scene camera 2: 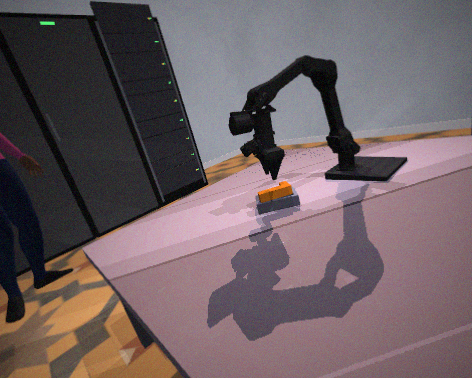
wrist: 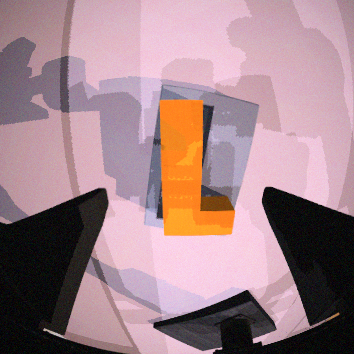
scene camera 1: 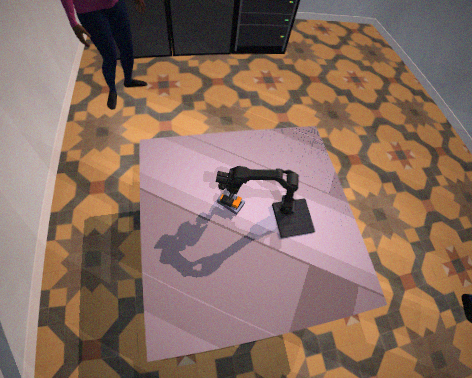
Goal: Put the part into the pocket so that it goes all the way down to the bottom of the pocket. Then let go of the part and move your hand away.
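Places are measured from the arm's base along level axes (x ahead, y left, z up), in centimetres.
Pixels of known places: gripper, fingertip midpoint: [scene camera 2: 270, 177] [wrist: 186, 195] [scene camera 1: 230, 196]; arm's base, origin of the base link: [scene camera 2: 346, 167] [wrist: 235, 322] [scene camera 1: 285, 209].
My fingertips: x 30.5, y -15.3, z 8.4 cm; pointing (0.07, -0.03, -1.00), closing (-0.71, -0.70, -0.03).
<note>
Ahead of a thing's pixels: the offset from my fingertips to its top centre. Level surfaces: height alone.
The orange L-shaped part {dz -4.2, dx -1.0, dy -0.8 cm} [scene camera 1: 236, 201] [scene camera 2: 275, 192] [wrist: 181, 165] lies on the grey pocket block {dz -7.2, dx -1.3, dy -0.6 cm} [scene camera 2: 280, 203] [wrist: 235, 145]. In the wrist view it is turned a little relative to the block. Strips of the dark pocket show beside its long arm, and its foot end reaches past the block's lower edge. In scene camera 2 the part stands up above the block's rim. How deep its underside sits is hidden. My gripper [scene camera 2: 274, 176] [wrist: 186, 195] is open and empty, above the part and apart from it, with its fingers wide on either side in the wrist view.
The block stands on the pink table {dz -10.8 cm} [scene camera 1: 225, 300] [scene camera 2: 400, 250]. The arm's black base plate [scene camera 1: 295, 223] [scene camera 2: 372, 169] is to the right of the block in both scene views. A person [scene camera 1: 105, 32] [scene camera 2: 20, 225] and dark cabinets [scene camera 1: 202, 25] [scene camera 2: 60, 125] stand beyond the table.
</note>
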